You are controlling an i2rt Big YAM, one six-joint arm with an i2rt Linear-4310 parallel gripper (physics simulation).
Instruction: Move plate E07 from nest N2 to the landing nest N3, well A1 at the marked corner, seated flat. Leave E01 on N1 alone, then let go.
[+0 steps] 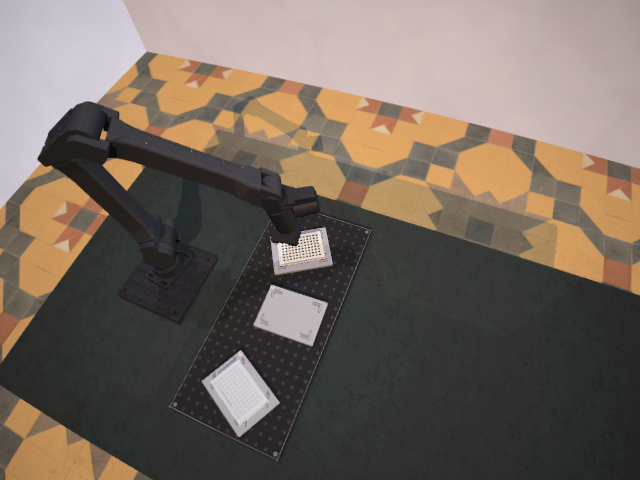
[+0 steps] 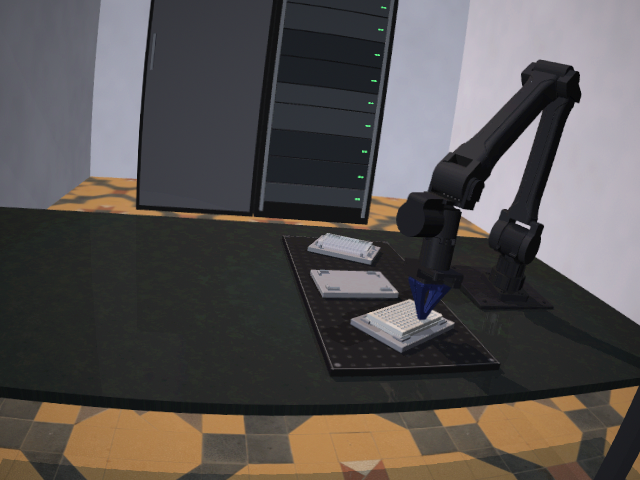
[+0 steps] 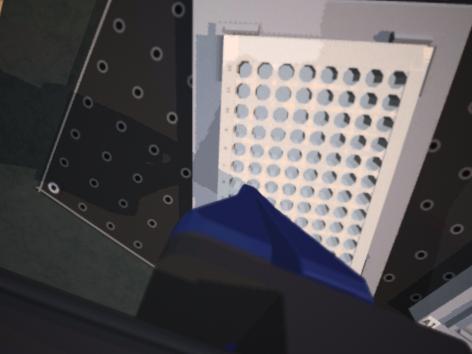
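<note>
A cream well plate (image 1: 305,250) (image 2: 400,316) (image 3: 300,50), apparently E07, lies on the nest (image 1: 328,259) (image 2: 401,345) (image 3: 300,15) at the far end of the board from the white plate. It is inside the corner guides; I cannot tell whether it is fully flat or read its A1 mark. The middle nest (image 1: 292,316) (image 2: 356,284) is bare. A white plate (image 1: 239,391) (image 2: 345,242), apparently E01, sits on the third nest (image 1: 261,412) (image 2: 336,253). My gripper (image 2: 422,315) (image 3: 244,195) is shut, empty, its tips together at the cream plate's top, towards one side.
The nests stand on a black perforated board (image 1: 336,289) (image 2: 320,330) on a dark green table (image 1: 439,335) (image 2: 155,310). The arm's base plate (image 1: 155,297) (image 2: 516,299) is beside the board. A server rack (image 2: 266,155) stands behind the table.
</note>
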